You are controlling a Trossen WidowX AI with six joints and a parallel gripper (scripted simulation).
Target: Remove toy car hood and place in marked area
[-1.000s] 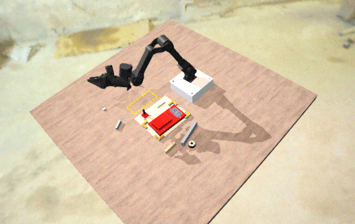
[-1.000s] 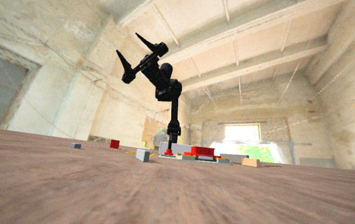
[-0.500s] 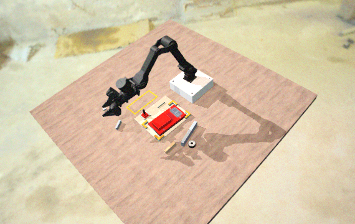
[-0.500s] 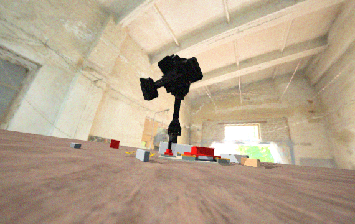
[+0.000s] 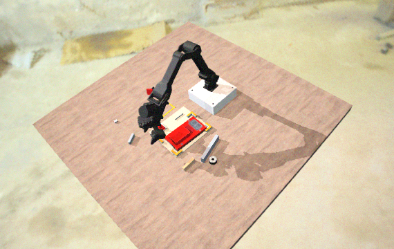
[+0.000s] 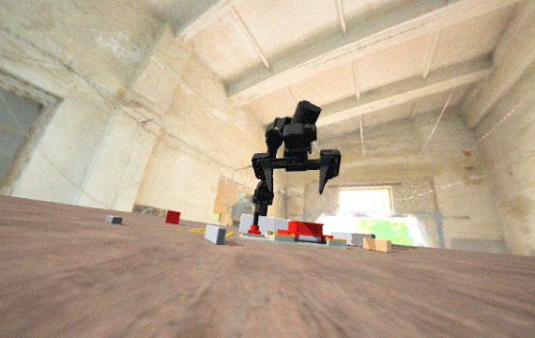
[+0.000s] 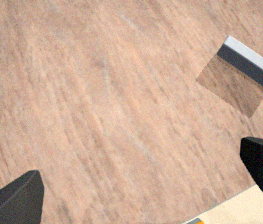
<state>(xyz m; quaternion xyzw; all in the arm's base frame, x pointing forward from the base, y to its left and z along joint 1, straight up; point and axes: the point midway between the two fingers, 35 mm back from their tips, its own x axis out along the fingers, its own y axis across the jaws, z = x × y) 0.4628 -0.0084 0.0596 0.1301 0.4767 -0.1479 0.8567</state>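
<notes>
My gripper tip is 130 mm past the hood, 80 mm to the right of it and 50 mm above it. The rest, counted from my gripper tip: tiny white piece: 300 mm to the right, 90 mm below, 10 mm behind; grey bar: 250 mm to the left, 170 mm behind, 80 mm below; tan block: 220 mm to the left, 80 mm below, 40 mm behind.
</notes>
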